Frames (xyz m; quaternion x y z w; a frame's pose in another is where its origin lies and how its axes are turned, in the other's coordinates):
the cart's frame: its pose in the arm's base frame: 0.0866 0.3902 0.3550 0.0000 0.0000 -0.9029 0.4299
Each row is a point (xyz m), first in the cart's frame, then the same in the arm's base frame.
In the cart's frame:
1: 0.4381 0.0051 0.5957
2: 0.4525 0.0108 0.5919
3: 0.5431 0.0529 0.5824
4: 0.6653 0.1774 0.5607
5: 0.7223 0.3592 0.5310
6: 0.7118 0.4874 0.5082
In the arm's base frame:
1: -0.1856 0.0469 0.9507
2: -0.1903 0.0321 0.9469
3: -0.2147 -0.0647 0.9374
4: -0.1951 -0.2381 0.9157
5: -0.0899 -0.3969 0.8860
6: 0.0162 -0.4696 0.8632

